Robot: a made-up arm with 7 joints. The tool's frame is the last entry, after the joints.
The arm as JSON. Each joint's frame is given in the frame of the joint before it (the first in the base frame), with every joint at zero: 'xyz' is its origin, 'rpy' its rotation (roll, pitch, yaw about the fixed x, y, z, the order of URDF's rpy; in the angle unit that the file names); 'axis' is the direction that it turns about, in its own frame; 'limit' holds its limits. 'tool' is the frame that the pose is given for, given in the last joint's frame.
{
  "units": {
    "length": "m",
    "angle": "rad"
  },
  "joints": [
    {
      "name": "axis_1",
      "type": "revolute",
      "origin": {
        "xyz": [
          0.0,
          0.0,
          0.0
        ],
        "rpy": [
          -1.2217,
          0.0,
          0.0
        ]
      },
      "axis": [
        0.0,
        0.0,
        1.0
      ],
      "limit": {
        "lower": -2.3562,
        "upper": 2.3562
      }
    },
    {
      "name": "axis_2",
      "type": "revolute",
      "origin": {
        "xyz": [
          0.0,
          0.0,
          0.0
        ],
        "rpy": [
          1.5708,
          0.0,
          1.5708
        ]
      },
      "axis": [
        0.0,
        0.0,
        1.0
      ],
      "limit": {
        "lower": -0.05,
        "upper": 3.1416
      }
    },
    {
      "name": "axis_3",
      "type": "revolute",
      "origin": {
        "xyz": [
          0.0,
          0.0,
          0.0
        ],
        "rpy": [
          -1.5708,
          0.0,
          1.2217
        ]
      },
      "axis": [
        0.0,
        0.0,
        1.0
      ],
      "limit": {
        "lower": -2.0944,
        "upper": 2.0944
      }
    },
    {
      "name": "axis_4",
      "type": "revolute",
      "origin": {
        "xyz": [
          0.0,
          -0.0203,
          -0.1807
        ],
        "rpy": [
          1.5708,
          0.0,
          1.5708
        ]
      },
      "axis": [
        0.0,
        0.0,
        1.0
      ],
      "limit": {
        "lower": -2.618,
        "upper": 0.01
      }
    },
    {
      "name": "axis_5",
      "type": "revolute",
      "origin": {
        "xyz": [
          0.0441,
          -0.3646,
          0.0
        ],
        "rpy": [
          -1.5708,
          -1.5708,
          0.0
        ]
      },
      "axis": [
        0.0,
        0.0,
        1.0
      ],
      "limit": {
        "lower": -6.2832,
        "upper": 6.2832
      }
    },
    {
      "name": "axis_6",
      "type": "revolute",
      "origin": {
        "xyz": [
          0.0,
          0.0,
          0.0
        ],
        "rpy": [
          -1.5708,
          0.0,
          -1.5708
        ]
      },
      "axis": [
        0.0,
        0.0,
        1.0
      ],
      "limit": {
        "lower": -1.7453,
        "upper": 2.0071
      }
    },
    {
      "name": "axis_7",
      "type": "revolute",
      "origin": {
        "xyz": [
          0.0,
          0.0,
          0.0
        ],
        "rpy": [
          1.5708,
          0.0,
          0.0
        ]
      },
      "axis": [
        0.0,
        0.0,
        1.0
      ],
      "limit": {
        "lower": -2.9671,
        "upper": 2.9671
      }
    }
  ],
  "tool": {
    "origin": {
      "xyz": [
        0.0,
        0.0,
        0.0
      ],
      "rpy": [
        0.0,
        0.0,
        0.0
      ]
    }
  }
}
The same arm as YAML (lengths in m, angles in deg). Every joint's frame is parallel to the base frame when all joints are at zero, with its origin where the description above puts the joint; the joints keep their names.
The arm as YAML. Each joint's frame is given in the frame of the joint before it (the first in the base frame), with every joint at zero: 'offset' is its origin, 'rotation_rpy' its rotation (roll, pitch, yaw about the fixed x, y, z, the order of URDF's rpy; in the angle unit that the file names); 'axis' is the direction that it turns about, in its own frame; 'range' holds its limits. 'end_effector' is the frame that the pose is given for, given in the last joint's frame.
length_unit: m
angle_unit: deg
chain:
  - id: axis_1
    offset: [0.0, 0.0, 0.0]
    rotation_rpy: [0.0, 0.0, 0.0]
    axis: [0.0, 0.9397, 0.342]
    range: [-135.0, 135.0]
  - id: axis_2
    offset: [0.0, 0.0, 0.0]
    rotation_rpy: [0.0, 0.0, 0.0]
    axis: [1.0, 0.0, 0.0]
    range: [-2.86, 180.0]
  - id: axis_3
    offset: [0.0, 0.0, 0.0]
    rotation_rpy: [0.0, 0.0, 0.0]
    axis: [0.0, 0.0, 1.0]
    range: [-120.0, 120.0]
  - id: axis_4
    offset: [0.0203, 0.0, -0.1807]
    rotation_rpy: [0.0, 0.0, 0.0]
    axis: [0.0, 1.0, 0.0]
    range: [-150.0, 0.57]
  - id: axis_5
    offset: [-0.0441, 0.0, -0.3646]
    rotation_rpy: [0.0, 0.0, 0.0]
    axis: [0.0, 0.0, 1.0]
    range: [-360.0, 360.0]
  - id: axis_6
    offset: [0.0, 0.0, 0.0]
    rotation_rpy: [0.0, 0.0, 0.0]
    axis: [0.0, 1.0, 0.0]
    range: [-100.0, 115.0]
  - id: axis_7
    offset: [0.0, 0.0, 0.0]
    rotation_rpy: [0.0, 0.0, 0.0]
    axis: [0.0, 0.0, 1.0]
    range: [-170.0, 170.0]
end_effector:
  offset: [0.0, 0.0, 0.0]
  rotation_rpy: [0.0, 0.0, 0.0]

